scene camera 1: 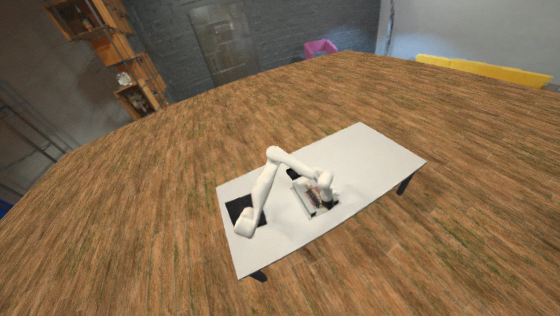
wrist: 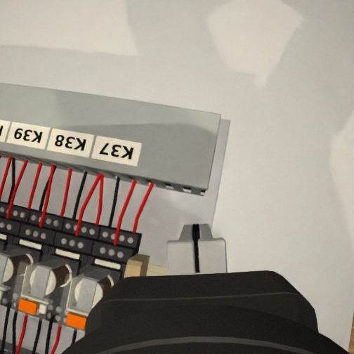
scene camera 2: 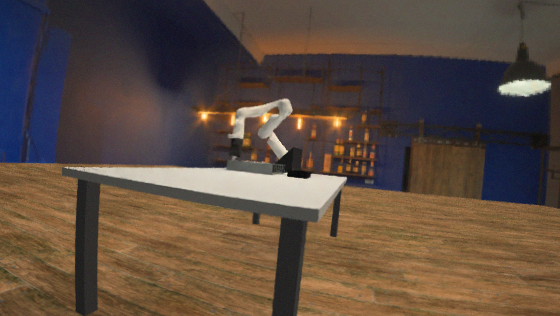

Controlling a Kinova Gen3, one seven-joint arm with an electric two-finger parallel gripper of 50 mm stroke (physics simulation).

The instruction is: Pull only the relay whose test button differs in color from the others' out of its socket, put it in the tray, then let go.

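Places are measured from the arm's base along level axes (x back, y right, z up), in centimetres.
Pixels of known places: gripper, fingertip midpoint: (scene camera 1: pixel 330 206); arm's base, origin of the base link: (scene camera 1: pixel 249 213) (scene camera 2: pixel 285 158).
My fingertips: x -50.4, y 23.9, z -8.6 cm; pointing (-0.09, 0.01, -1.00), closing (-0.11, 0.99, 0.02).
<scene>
Ahead of a thing's pixels: the offset from my fingertips to its middle. Level surfaces: height alone.
My gripper (scene camera 1: pixel 328 205) (scene camera 2: pixel 235 158) (wrist: pixel 196 240) is shut and empty, with its fingertips together. In the wrist view it is over the panel's end, right of the relay row and the beige end clamp (wrist: pixel 137 265). Clear-cased relays stand in black sockets at lower left: one relay (wrist: pixel 92 291) has an orange button (wrist: pixel 76 320), and its neighbour (wrist: pixel 47 280) has an orange button (wrist: pixel 27 306). A third relay (wrist: pixel 11 267) is cut off by the frame edge; its button colour cannot be told. The black tray {dx -0.8, dy -43.3, dz -0.7 cm} (scene camera 1: pixel 293 174) (scene camera 2: pixel 299 174) lies beside the panel.
A grey wiring duct (wrist: pixel 170 145) with labels K37, K38 and K39 runs above the relays, with red and black wires below it. Another duct {dx +11.3, dy -16.6, dz +0.8 cm} (scene camera 1: pixel 301 200) edges the panel. The arm spans the white table {dz -2.5 cm} (scene camera 1: pixel 370 150) (scene camera 2: pixel 200 185), its base on a black plate (scene camera 1: pixel 235 207).
</scene>
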